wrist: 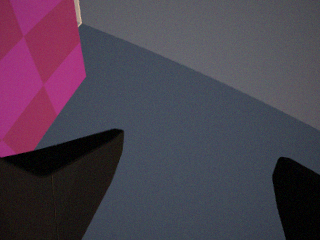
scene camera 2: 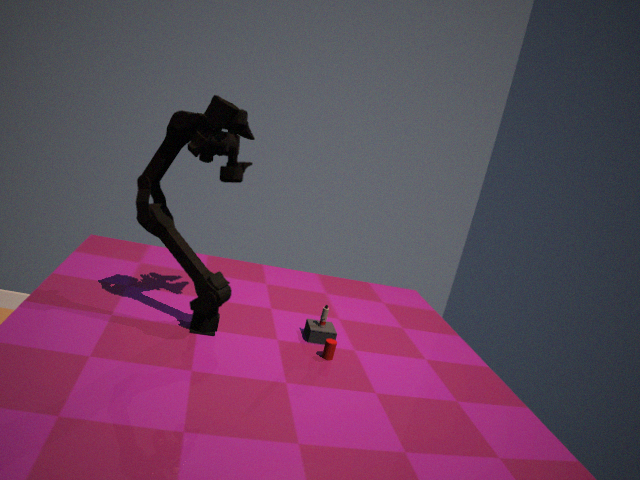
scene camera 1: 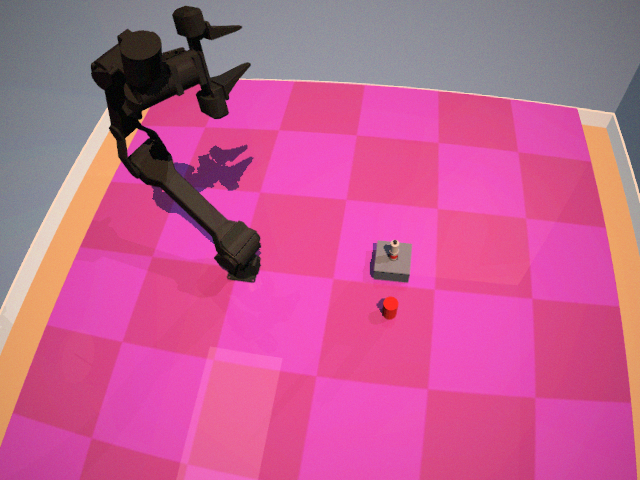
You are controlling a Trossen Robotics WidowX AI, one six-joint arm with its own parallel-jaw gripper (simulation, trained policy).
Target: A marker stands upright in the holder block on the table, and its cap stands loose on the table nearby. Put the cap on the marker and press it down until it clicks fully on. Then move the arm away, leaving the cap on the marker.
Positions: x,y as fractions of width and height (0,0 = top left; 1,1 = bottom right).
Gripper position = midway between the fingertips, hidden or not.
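Note:
The gripper appears in scene camera 1, at (scene camera 1: 0.38,0.09). The wrist view shows the gripper (wrist: 0.63,0.64) too, and so does scene camera 2, where the gripper (scene camera 2: 0.39,0.32) can also be seen.

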